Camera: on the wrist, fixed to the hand. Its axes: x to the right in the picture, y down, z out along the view.
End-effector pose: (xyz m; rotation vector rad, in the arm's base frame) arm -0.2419 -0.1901 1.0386 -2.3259 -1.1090 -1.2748
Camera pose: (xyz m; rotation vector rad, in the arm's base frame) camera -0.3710 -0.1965 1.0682 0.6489 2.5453 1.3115
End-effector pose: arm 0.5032 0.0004 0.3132 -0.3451 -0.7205 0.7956
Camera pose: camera 0.6075 -0.0742 0.2796 0.3581 -0.4654 -0.6747
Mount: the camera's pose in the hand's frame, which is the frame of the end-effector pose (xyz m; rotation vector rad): -0.0208 -0.0863 -0.0985 0.2184 0.2367 -1.5929
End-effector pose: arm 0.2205 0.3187 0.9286 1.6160 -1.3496 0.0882
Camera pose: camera 0.3292 0.3929 0.9128 2.3177 0.3800 -0.5209
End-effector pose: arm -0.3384 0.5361 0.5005 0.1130 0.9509 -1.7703
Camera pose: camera -0.4366 0.6247 0.4910 0.3359 -0.8137 2.5766
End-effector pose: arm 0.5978 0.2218 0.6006 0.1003 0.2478 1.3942
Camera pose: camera 0.6547 0.1787 0.4888 -0.0871 0.5141 -0.2147
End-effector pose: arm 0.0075 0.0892 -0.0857 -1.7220 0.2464 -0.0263
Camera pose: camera -0.0154 0.0095 0.0178 -1.2905 -0.9607 -1.3496
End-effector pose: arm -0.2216 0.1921 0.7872 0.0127 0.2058 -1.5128
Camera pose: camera -0.3205 0.2208 0.7037 -0.2529 -0.2440 3.1196
